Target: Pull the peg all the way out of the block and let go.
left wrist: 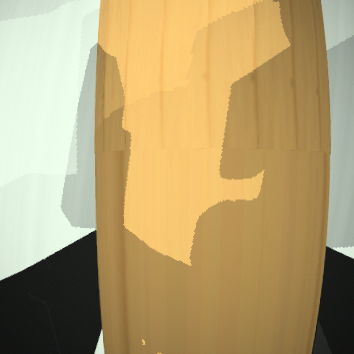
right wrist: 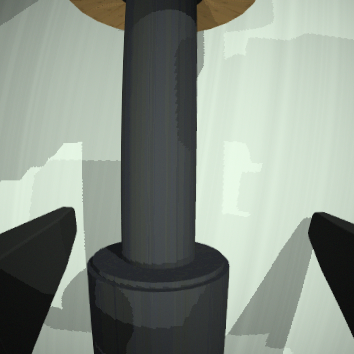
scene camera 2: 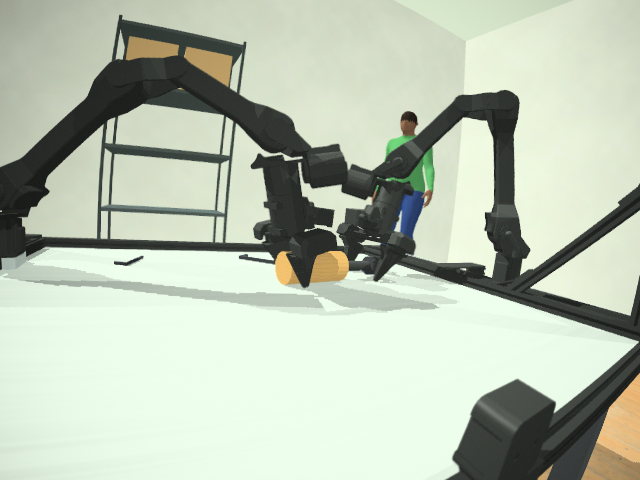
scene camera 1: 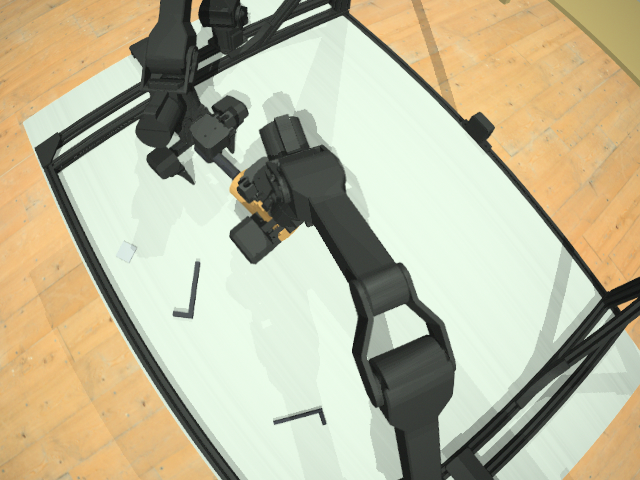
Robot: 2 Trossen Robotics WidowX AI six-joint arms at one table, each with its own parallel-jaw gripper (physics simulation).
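Places are measured from the left arm's base along level axes (x up, y ahead, z left), in metres.
Pixels of known places: left gripper, fingertip midpoint: (left wrist: 197,237) (scene camera 2: 297,282) (scene camera 1: 278,222); right gripper, fingertip midpoint: (right wrist: 196,222) (scene camera 2: 359,275) (scene camera 1: 212,168); left arm's base, origin of the base link: (scene camera 2: 0,253); right arm's base, origin of the base link: (scene camera 2: 504,282) (scene camera 1: 227,40).
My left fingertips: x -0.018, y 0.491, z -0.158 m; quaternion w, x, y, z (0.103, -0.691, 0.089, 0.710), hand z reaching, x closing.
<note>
For each thing: its middle in the pictures, then the offset to it from my left fingertips. "spot": a spot on its surface instead.
- orange wooden block, body centre: (left wrist: 210,148) (scene camera 1: 265,203) (scene camera 2: 312,266) dy +0.029, dx +0.027, dz +0.001 m
- dark peg, body centre: (right wrist: 158,173) (scene camera 1: 222,162) (scene camera 2: 358,265) dy +0.142, dx +0.024, dz +0.008 m
- small pale square, surface spot: (scene camera 1: 126,251) spot: dy +0.133, dx +0.001, dz +0.237 m
- dark box, surface spot: (scene camera 2: 504,423) (scene camera 1: 493,128) spot: dy -0.128, dx +0.049, dz -0.426 m
The orange wooden block (scene camera 1: 248,200) (scene camera 2: 329,266) (left wrist: 210,125) is a cylinder lying on its side. My left gripper (scene camera 2: 292,268) (left wrist: 197,237) is shut on it from above, a finger on each side. The dark peg (scene camera 1: 224,164) (scene camera 2: 356,265) (right wrist: 159,150) sticks out of the block's end, towards the upper left in scene camera 1. Its thick head shows at the bottom of the right wrist view. My right gripper (scene camera 1: 212,166) (scene camera 2: 364,269) (right wrist: 196,222) is open, with its fingers apart on either side of the peg and not touching it. The peg's tip is hidden.
Two dark L-shaped pieces (scene camera 1: 195,289) (scene camera 1: 299,415) and a small pale square (scene camera 1: 126,251) lie on the table. A black frame edges the table, with a dark box (scene camera 1: 479,127) (scene camera 2: 504,423) on its rail. Both arms' wrists are close together above the block. A person (scene camera 2: 408,155) stands behind.
</note>
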